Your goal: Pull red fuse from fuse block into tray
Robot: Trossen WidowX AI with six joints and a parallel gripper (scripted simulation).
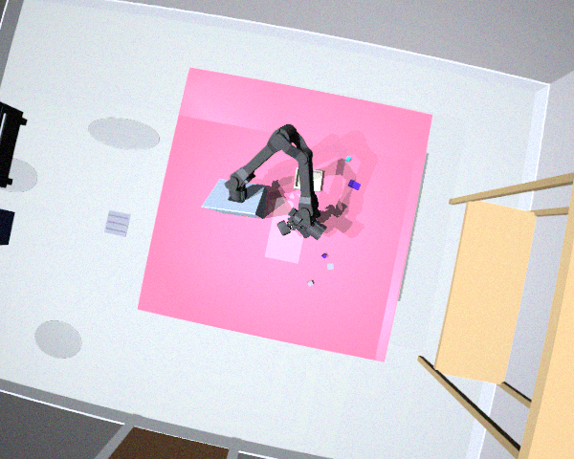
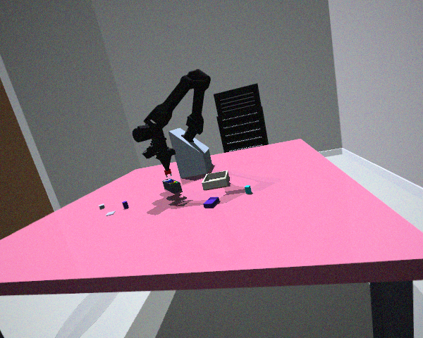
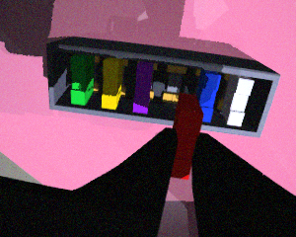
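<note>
Right now my gripper tip is 1 cm short of the white tray, 22 cm to the right of it and 9 cm above it. The rest, counted from my gripper tip: red fuse 1 cm below; then purple block 24 cm ahead, 25 cm to the left, 8 cm below; then small dark blue piece 17 cm ahead, 14 cm to the right, 8 cm below.
</note>
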